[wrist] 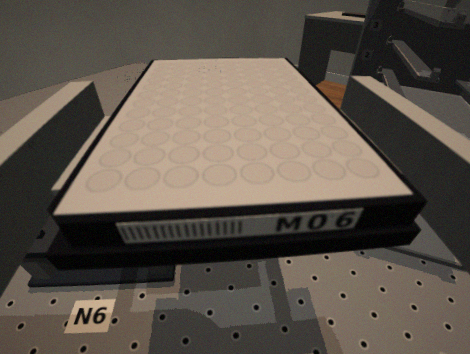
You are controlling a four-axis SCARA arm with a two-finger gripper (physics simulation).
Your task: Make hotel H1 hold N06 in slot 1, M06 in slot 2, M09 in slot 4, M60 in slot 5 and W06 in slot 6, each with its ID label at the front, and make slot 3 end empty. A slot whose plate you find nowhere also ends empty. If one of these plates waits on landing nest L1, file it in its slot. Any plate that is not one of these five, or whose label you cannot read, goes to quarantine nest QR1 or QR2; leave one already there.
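Note:
The plate M06 (pixel 220 135) is between the two fingers of my gripper (pixel 226 100) in the wrist view, with its pale, round-welled top up. Its ID label, barcode and "M06", faces the camera. The gripper is shut on it and holds it above the perforated deck. Part of a rack (pixel 372 39) with slot numbers 3 and 2 stands at the upper right; the plate is apart from it. A bare support ledge (pixel 412 61) shows on this rack. Its other slots are cut off or too dark to read. N06, M09, M60, W06, L1, QR1 and QR2 cannot be made out.
A tag reading N6 (pixel 90 316) lies on the perforated deck (pixel 350 312) at the lower left. A dark nest edge (pixel 105 281) shows below the plate's left front. A grey cabinet (pixel 314 42) stands behind, left of the rack. A sloping grey piece lies at the right, below the finger.

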